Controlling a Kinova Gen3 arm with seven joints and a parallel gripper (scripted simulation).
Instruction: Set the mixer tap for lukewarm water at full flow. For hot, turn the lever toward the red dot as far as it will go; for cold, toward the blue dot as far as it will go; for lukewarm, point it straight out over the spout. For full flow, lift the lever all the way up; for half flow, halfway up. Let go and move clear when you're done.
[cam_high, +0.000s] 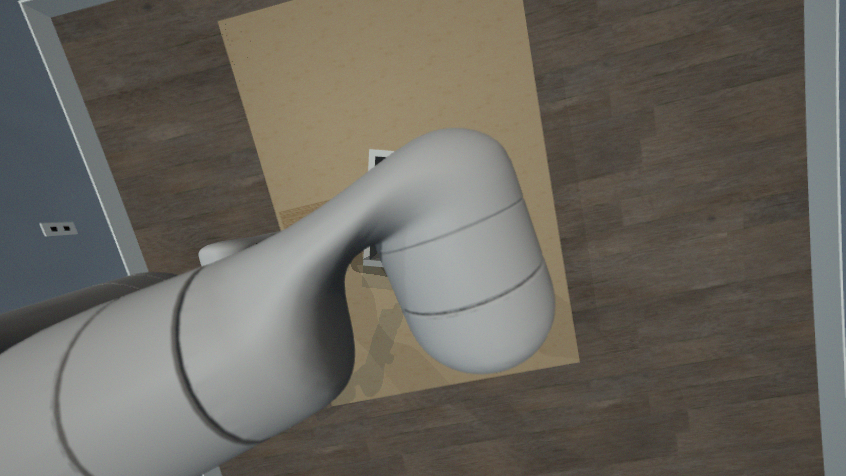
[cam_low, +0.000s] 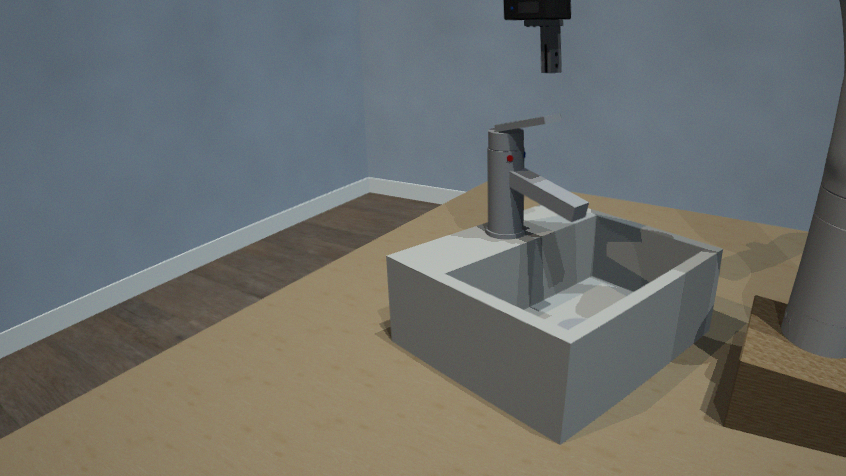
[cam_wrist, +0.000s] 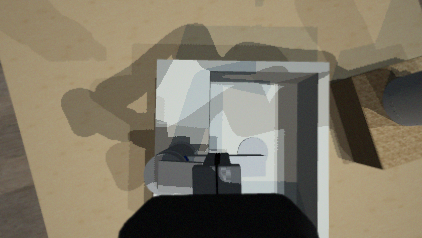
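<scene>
My hand is 80 mm above the flat lever, 30 mm short of it and 10 mm to the right of it. Round my hand: grey square sink (320 mm below, 50 mm behind, 40 mm to the left); grey mixer tap (130 mm below, 40 mm ahead, 10 mm to the left).
</scene>
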